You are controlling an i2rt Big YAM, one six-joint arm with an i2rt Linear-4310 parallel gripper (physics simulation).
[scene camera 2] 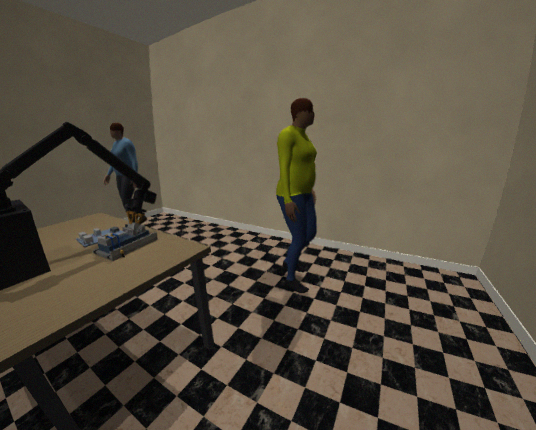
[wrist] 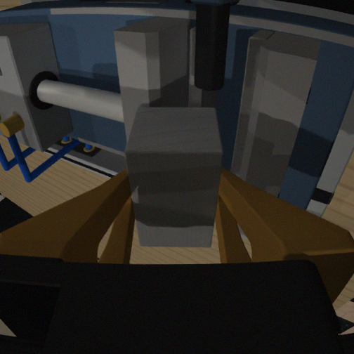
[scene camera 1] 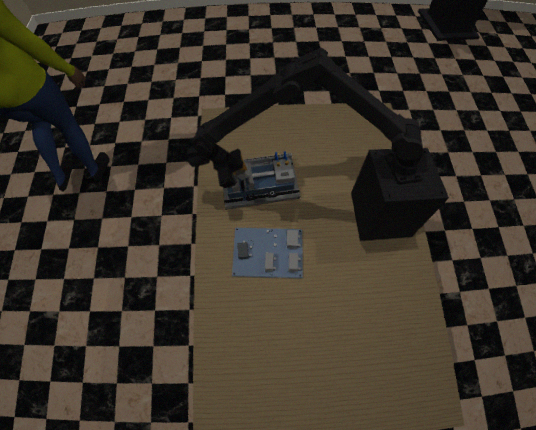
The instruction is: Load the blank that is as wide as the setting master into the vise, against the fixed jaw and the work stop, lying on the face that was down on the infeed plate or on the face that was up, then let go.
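Places are measured from the arm's base along level axes (x left, y ahead, z down), in millimetres.
Pixels of known places: gripper, fingertip midpoint: (scene camera 2: 133, 225) (scene camera 1: 242, 170); arm's base, origin of the base link: (scene camera 2: 0, 210) (scene camera 1: 402, 169).
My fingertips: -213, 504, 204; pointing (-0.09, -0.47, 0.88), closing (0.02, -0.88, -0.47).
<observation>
Ahead of a thing's pixels: the offset from my fingertips to its top centre, as dx, dy, dz.
My gripper (scene camera 1: 240, 172) (scene camera 2: 135, 218) (wrist: 174, 177) is shut on a grey rectangular blank (wrist: 175, 190), one finger on each side. It holds the blank above the near side of the vise @(+6, -63, +10) (scene camera 1: 262, 201) (scene camera 2: 134, 245) (wrist: 90, 45). In the wrist view, the jaw on the screw (wrist: 137, 65) stands behind the blank and left of centre; the other jaw (wrist: 280, 95), seemingly the fixed one, stands to the right. The blank appears raised and apart from that right jaw. A black cylinder (wrist: 210, 55) hangs beyond the blank; whether it is the work stop is unclear. The blank's underside is hidden.
The blue infeed plate @(+304, -44, +101) (scene camera 1: 255, 267) bears light grey blocks @(+278, -140, +65) (scene camera 1: 293, 239) @(+349, -41, +65) (scene camera 1: 270, 262) @(+367, -126, +65) (scene camera 1: 294, 262) and a darker block @(+287, +46, +76) (scene camera 1: 243, 250); which is the setting master is unclear. Blue bent levers (wrist: 22, 160) stand near the vise's screw block (wrist: 30, 75). A person (scene camera 2: 297, 165) stands beyond the table.
</observation>
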